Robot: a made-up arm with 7 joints. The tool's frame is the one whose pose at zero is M. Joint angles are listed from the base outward.
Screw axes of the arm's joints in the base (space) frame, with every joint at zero. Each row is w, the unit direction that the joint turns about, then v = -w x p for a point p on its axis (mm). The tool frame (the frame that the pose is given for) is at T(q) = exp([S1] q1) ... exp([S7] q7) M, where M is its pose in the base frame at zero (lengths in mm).
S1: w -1 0 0 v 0.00 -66.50 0.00
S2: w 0 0 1 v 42.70 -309.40 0.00
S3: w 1 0 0 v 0.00 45.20 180.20
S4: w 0 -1 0 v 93.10 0.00 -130.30
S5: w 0 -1 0 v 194.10 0.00 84.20
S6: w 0 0 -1 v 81.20 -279.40 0.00
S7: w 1 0 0 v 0.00 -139.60 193.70
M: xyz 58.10 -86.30 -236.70 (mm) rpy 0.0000 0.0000 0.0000 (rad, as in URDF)
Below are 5 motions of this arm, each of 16 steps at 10 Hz.
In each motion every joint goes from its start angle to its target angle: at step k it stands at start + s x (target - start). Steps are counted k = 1, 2, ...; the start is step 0. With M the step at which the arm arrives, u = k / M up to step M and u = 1 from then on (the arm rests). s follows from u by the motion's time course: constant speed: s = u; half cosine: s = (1 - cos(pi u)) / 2; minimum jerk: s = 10 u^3 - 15 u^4 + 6 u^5.
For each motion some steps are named. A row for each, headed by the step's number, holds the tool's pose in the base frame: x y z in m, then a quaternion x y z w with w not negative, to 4 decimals.
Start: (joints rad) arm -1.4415 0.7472 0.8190 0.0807 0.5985 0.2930 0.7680
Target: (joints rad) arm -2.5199 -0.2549 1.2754 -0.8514 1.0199 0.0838 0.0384
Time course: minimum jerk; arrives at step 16
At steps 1, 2, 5, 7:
1: 0.3621 0.0055 -0.0788 -0.9942 0.0956 -0.0350 0.0350
2: 0.3595 0.0069 -0.0780 -0.9944 0.0939 -0.0299 0.0377
5: 0.3318 0.0232 -0.0649 -0.9946 0.0678 0.0266 0.0743
7: 0.3028 0.0385 -0.0413 -0.9877 0.0229 0.0831 0.1301

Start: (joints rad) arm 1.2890 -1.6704 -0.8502 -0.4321 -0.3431 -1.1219 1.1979
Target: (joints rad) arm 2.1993 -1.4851 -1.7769 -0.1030 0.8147 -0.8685 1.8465
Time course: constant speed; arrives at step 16
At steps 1, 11, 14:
1: 0.4298 -0.1700 -0.5673 0.1760 -0.2308 -0.5469 0.7853
11: 0.0913 -0.4703 -0.1169 -0.3956 -0.2573 -0.5666 0.6755
14: 0.0613 -0.4431 0.0173 -0.5220 -0.2205 -0.5611 0.6034

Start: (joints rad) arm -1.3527 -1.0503 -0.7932 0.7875 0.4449 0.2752 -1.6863
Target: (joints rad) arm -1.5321 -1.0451 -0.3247 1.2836 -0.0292 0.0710 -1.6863
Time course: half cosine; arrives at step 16
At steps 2, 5, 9, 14, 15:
2: -0.0637 -0.0835 -0.1241 -0.6017 0.2711 -0.3907 0.6417
5: -0.0584 -0.0480 -0.1443 -0.5719 0.2880 -0.4003 0.6555
9: -0.0335 0.0260 -0.1756 -0.5097 0.3225 -0.4189 0.6787
14: 0.0078 0.0940 -0.1932 -0.4481 0.3562 -0.4354 0.6948
15: 0.0116 0.0989 -0.1941 -0.4433 0.3588 -0.4367 0.6958

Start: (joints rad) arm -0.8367 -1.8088 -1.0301 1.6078 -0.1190 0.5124 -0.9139
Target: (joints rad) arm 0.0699 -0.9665 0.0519 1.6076 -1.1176 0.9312 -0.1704
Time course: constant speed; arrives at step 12
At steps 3, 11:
3: -0.2543 -0.0370 -0.1061 -0.5507 0.0983 -0.6620 0.4988
11: -0.0756 -0.1431 -0.5033 -0.1000 -0.1854 -0.8139 0.5415

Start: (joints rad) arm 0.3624 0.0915 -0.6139 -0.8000 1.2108 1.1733 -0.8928
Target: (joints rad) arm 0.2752 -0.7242 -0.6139 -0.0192 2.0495 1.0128 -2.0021
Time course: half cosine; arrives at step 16
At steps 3, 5, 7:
3: 0.1434 -0.5241 0.1945 -0.5847 -0.2254 -0.5210 0.5795
5: 0.1538 -0.5018 0.2000 -0.5783 -0.2539 -0.5579 0.5383
7: 0.1599 -0.4619 0.2285 -0.5680 -0.2890 -0.6087 0.4726

